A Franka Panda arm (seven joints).
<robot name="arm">
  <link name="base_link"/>
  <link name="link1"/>
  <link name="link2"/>
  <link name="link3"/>
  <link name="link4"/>
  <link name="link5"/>
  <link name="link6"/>
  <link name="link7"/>
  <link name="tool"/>
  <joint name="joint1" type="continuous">
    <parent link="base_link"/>
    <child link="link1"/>
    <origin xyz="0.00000 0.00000 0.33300"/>
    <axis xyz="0 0 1"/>
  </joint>
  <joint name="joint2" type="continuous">
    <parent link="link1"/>
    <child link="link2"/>
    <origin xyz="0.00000 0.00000 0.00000"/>
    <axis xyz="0 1 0"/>
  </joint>
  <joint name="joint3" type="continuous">
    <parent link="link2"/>
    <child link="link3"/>
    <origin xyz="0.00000 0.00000 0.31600"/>
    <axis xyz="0 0 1"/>
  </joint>
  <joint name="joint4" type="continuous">
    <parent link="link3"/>
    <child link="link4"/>
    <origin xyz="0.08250 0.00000 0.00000"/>
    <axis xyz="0 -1 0"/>
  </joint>
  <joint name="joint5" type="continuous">
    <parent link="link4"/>
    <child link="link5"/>
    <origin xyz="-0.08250 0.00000 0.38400"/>
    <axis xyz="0 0 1"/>
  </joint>
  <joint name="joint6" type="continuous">
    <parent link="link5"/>
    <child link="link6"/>
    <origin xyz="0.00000 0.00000 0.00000"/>
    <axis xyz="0 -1 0"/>
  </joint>
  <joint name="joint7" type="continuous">
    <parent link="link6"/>
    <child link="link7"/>
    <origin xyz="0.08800 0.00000 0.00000"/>
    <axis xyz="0 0 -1"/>
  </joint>
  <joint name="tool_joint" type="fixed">
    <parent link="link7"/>
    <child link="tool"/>
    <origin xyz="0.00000 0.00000 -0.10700" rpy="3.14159 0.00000 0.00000"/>
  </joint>
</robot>
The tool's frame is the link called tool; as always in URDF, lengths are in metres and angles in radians. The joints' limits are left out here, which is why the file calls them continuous.
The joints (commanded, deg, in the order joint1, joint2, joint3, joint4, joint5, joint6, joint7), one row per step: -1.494 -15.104 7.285 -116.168 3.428 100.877 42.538; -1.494 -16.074 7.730 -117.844 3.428 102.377 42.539; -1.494 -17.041 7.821 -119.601 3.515 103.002 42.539; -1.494 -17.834 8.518 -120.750 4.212 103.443 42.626; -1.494 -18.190 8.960 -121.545 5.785 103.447 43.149; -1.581 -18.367 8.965 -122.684 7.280 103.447 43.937; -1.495 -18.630 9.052 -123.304 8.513 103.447 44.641; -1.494 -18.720 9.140 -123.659 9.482 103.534 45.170; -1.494 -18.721 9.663 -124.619 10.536 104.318 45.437; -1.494 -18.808 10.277 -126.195 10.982 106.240 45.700; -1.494 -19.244 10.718 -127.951 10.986 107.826 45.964; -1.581 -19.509 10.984 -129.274 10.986 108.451 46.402; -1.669 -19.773 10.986 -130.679 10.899 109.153 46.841; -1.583 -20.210 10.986 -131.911 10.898 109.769 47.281; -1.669 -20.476 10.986 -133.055 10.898 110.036 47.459; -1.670 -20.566 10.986 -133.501 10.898 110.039 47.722; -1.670 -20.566 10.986 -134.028 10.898 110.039 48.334; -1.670 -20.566 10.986 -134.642 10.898 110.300 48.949; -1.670 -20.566 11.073 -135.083 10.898 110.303 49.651
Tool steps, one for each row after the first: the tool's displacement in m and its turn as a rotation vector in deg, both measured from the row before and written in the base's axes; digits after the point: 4 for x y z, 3 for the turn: -0.0044 0.0035 -0.0039 -0.180 -0.794 0.334; -0.0059 0.0002 -0.0060 -0.092 0.166 -0.012; -0.0052 0.0066 -0.0029 0.363 -0.015 0.363; -0.0036 0.0057 -0.0039 1.281 0.617 -0.502; -0.0031 0.0008 -0.0080 1.284 1.158 -1.287; -0.0026 0.0028 -0.0030 1.054 0.540 -0.876; -0.0011 0.0019 -0.0020 0.844 0.332 -0.719; -0.0015 0.0052 -0.0069 0.770 0.324 -0.195; -0.0012 0.0045 -0.0099 0.156 -0.340 -0.134; -0.0034 0.0022 -0.0091 -0.281 -0.234 -0.144; -0.0033 0.0003 -0.0082 -0.257 0.475 -0.427; -0.0032 -0.0021 -0.0086 -0.262 0.465 -0.662; -0.0037 -0.0005 -0.0059 -0.171 0.216 -0.499; -0.0035 -0.0018 -0.0070 -0.169 0.617 -0.368; -0.0016 -0.0005 -0.0030 -0.086 0.374 -0.292; -0.0017 -0.0005 -0.0043 -0.122 0.582 -0.643; -0.0015 -0.0006 -0.0046 -0.121 0.409 -0.679; -0.0016 0.0002 -0.0036 -0.156 0.503 -0.645
